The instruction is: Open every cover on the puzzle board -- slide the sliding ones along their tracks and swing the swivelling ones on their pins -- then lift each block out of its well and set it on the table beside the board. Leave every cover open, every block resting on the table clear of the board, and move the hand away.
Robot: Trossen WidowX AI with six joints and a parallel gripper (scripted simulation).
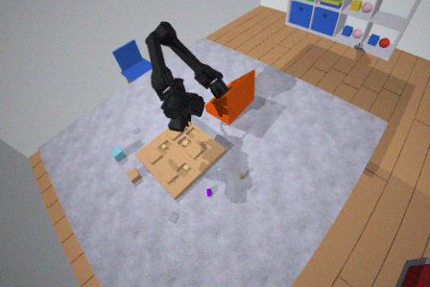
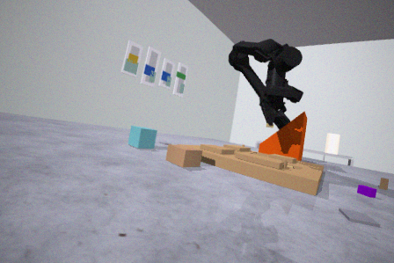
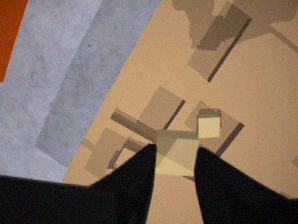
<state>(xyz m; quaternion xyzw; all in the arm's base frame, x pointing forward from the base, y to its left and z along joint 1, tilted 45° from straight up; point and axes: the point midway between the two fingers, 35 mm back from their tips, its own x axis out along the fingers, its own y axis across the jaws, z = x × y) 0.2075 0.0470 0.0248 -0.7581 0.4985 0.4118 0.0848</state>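
Right now my gripper tip is 100 mm short of the tan puzzle board, 10 mm to the right of it and 90 mm above it. Also, from my gripper tip: cyan block 320 mm ahead, 170 mm to the right, 90 mm below; then small brown block 30 mm behind, 290 mm to the left, 100 mm below; then purple block 110 mm ahead, 250 mm to the left, 110 mm below.
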